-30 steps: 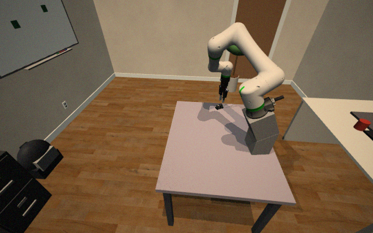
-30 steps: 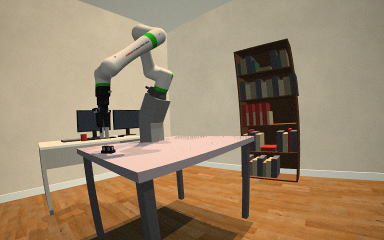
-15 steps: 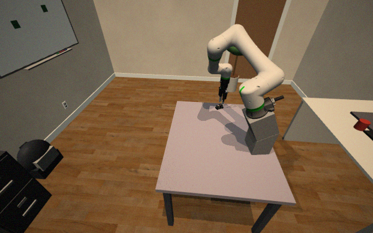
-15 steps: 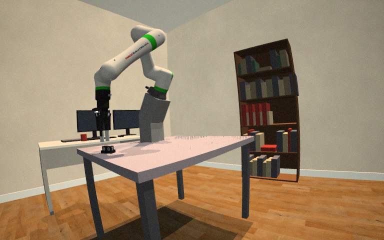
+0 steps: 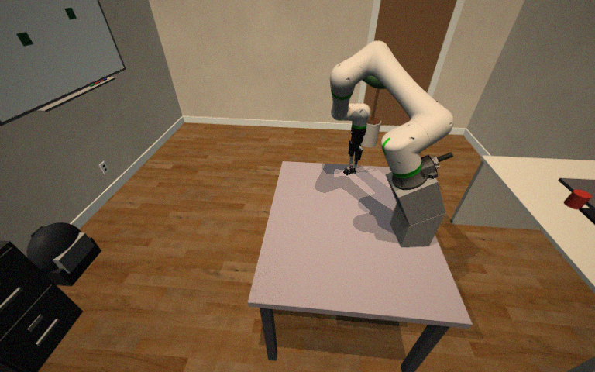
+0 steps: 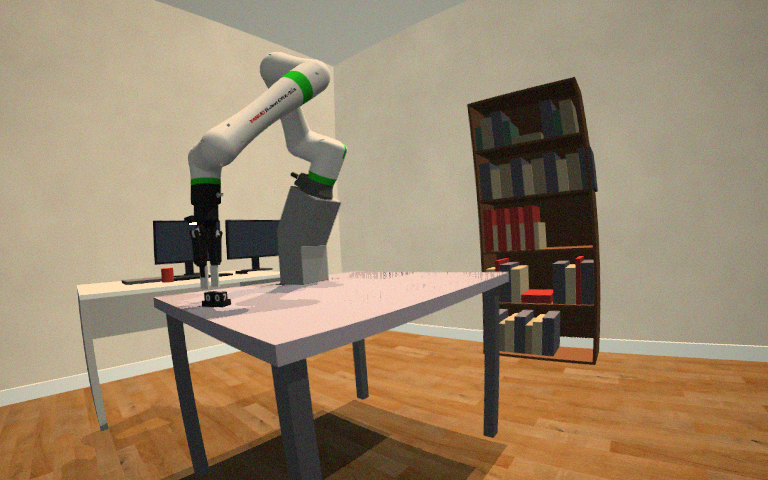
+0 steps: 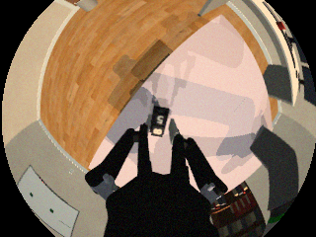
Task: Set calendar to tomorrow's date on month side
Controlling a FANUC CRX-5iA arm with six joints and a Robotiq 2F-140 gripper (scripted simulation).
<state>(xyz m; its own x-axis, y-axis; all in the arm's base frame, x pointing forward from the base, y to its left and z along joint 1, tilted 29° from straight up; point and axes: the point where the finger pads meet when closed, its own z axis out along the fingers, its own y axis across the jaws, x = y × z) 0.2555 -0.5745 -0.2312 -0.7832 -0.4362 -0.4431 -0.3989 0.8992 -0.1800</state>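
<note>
Now: hand 6 cm above the black digit cube.
</note>
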